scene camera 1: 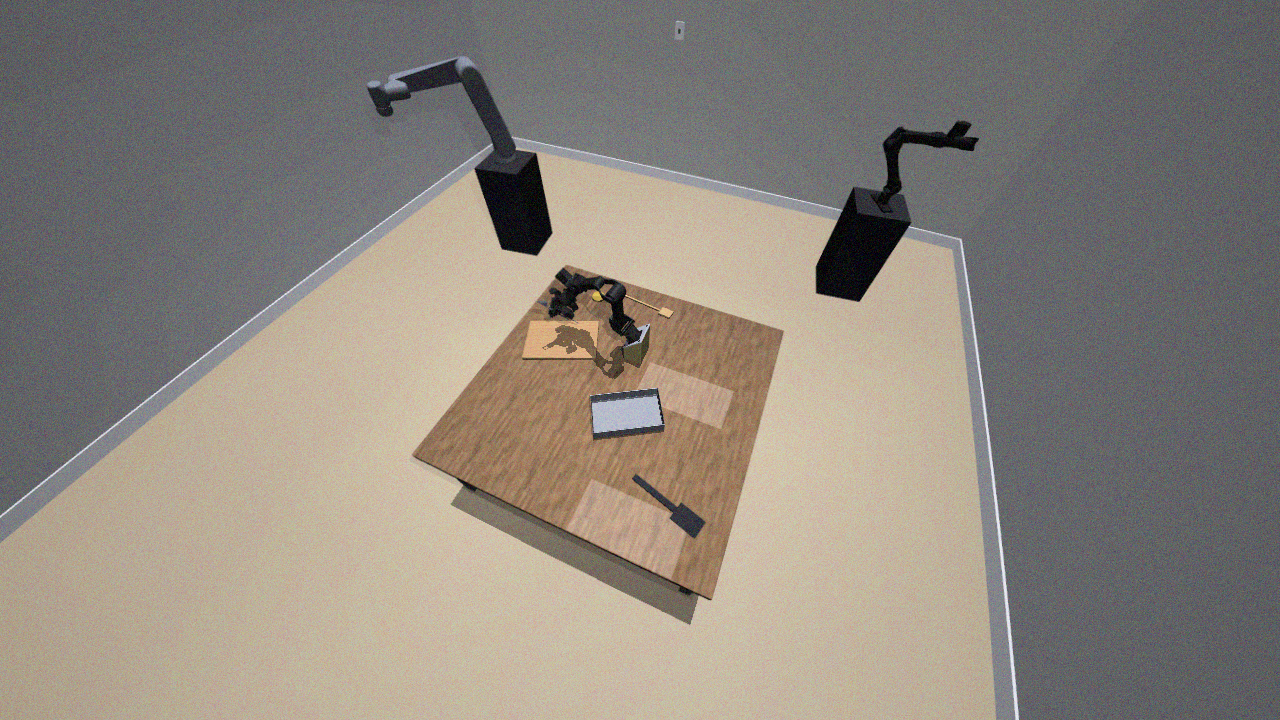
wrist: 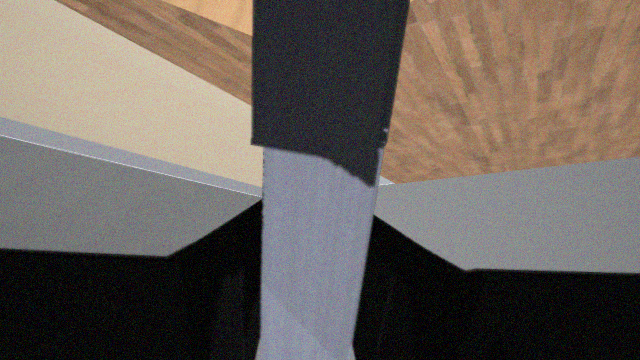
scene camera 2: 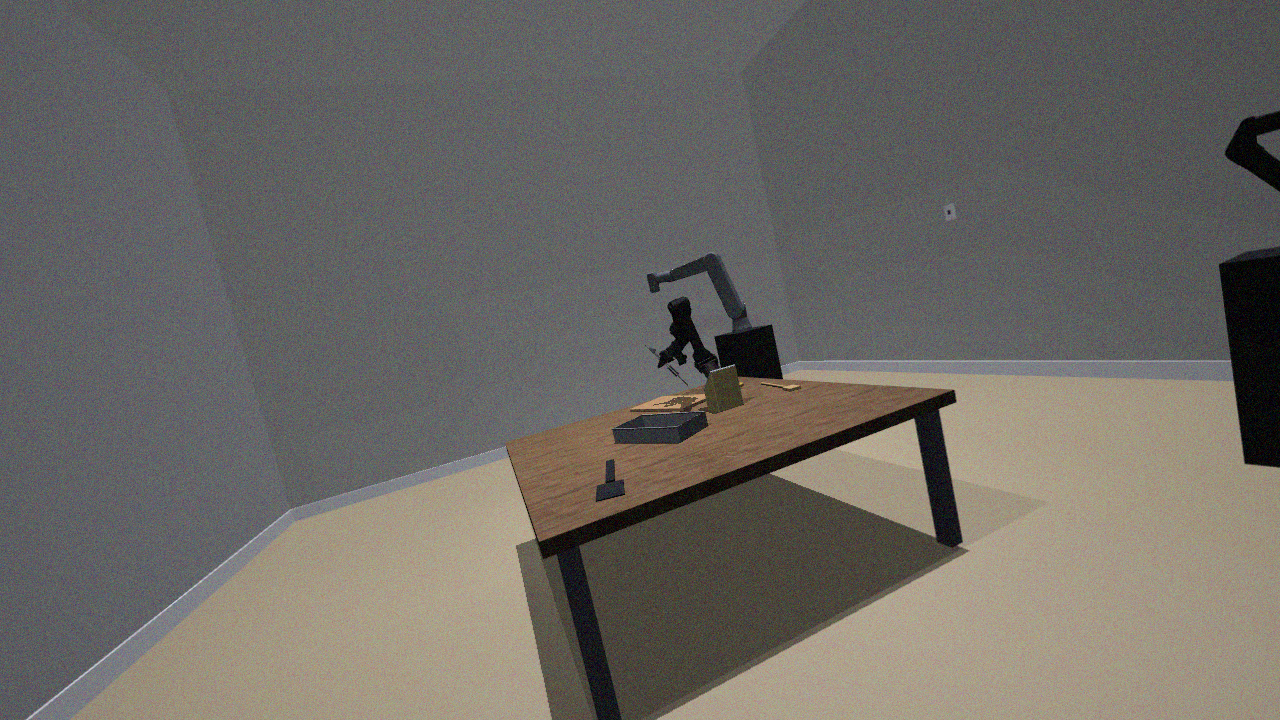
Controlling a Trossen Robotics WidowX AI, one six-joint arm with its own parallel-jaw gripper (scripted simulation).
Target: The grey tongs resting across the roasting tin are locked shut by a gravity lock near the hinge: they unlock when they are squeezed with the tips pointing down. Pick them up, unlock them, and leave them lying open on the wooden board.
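Note:
Visible in the pictures: my gripper; a black spatula, a wooden board, a roasting tin.

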